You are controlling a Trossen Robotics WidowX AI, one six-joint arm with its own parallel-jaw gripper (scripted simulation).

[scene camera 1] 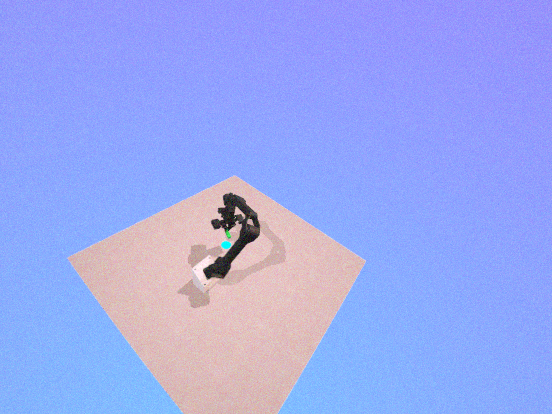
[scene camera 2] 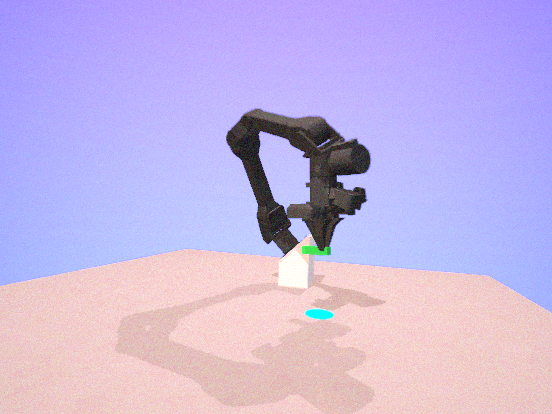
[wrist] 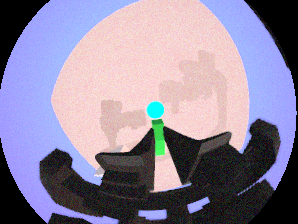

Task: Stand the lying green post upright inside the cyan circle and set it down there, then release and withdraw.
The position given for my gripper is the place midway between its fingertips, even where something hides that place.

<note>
My gripper [scene camera 2: 323,250] holds a green post.
My gripper shows as well in the wrist view [wrist: 157,129].
</note>
